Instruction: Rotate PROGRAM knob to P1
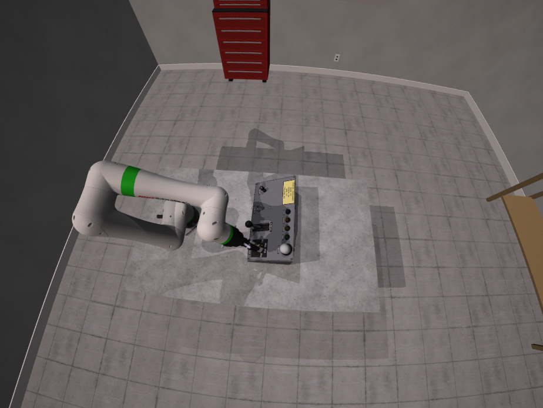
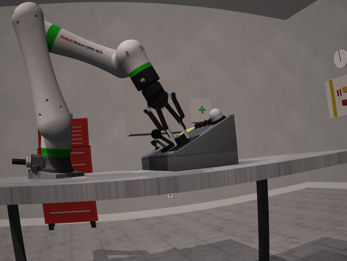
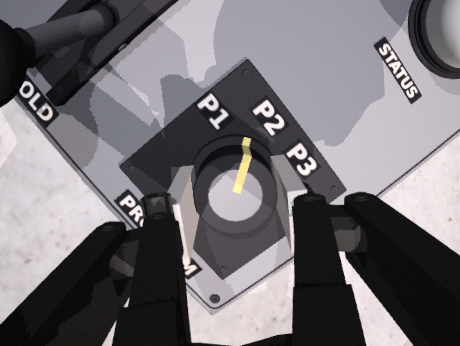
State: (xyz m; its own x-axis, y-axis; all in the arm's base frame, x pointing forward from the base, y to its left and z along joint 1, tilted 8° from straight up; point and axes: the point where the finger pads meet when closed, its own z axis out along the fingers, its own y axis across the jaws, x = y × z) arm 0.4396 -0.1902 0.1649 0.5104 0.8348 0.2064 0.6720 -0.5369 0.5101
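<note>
Right now the cycle lever is 1 cm behind my hand, 12 cm to the left of it and 1 cm below it. From my hand the other things lie so: grey sloped console (6 cm ahead, 18 cm to the left, 4 cm below); check toggle (2 cm ahead, 24 cm to the left, 2 cm below); mode knob (3 cm ahead, 36 cm to the left, 1 cm below).
</note>
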